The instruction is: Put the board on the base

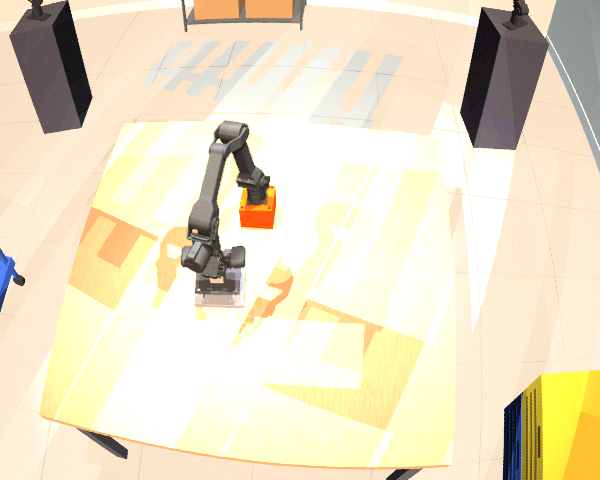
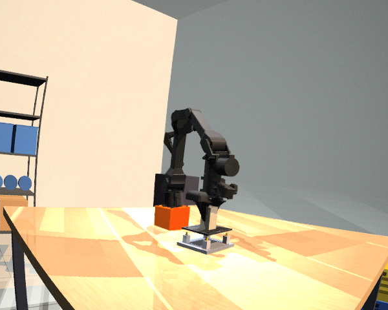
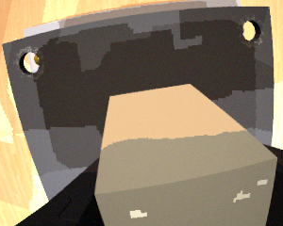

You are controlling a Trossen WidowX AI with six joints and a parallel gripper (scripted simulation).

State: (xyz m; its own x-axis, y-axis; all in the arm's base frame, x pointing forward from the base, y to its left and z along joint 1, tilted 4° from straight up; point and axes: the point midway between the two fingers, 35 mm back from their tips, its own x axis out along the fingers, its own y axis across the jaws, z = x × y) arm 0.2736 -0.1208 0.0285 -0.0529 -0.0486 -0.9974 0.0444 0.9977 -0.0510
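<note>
Now: the grey base 90 mm below my gripper tip. The rest, counted from my gripper tip: black board (10 mm below).
</note>
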